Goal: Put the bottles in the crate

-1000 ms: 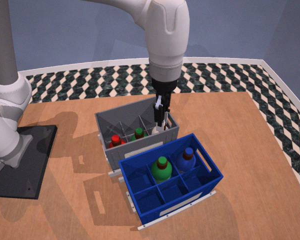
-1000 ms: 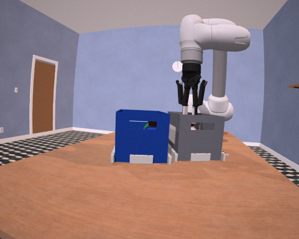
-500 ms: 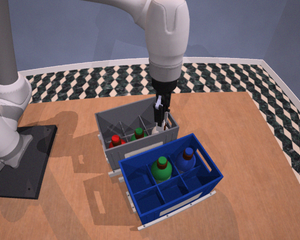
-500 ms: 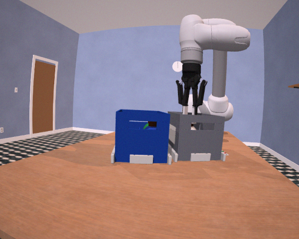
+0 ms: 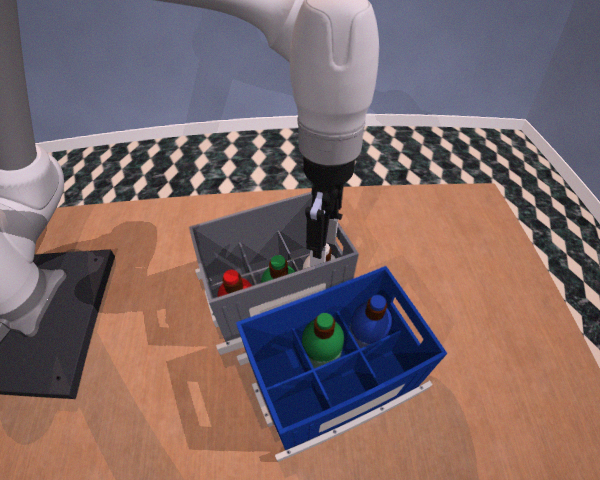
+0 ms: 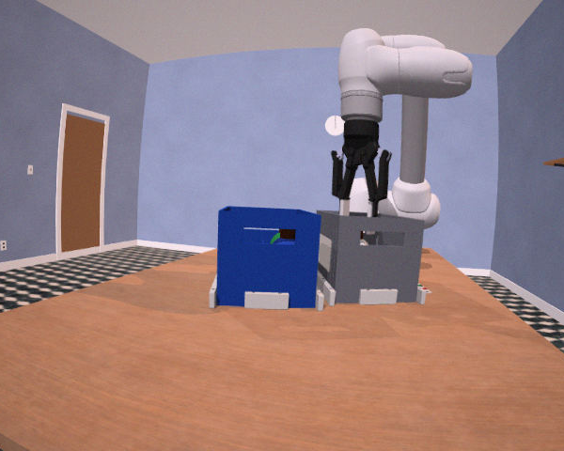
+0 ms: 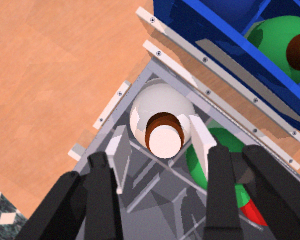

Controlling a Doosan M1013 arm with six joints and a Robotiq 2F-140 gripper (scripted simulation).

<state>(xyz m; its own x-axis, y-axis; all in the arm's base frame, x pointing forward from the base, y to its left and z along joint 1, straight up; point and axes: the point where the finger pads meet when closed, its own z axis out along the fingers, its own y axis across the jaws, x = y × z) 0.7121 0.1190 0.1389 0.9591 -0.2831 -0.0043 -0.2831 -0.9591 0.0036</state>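
The white bottle is 80 mm below my hand. Round my hand: green bottle (150 mm to the right, 80 mm below, 10 mm ahead); then blue bottle (110 mm to the right, 100 mm ahead, 80 mm below); then grey crate (100 mm behind, 90 mm below).
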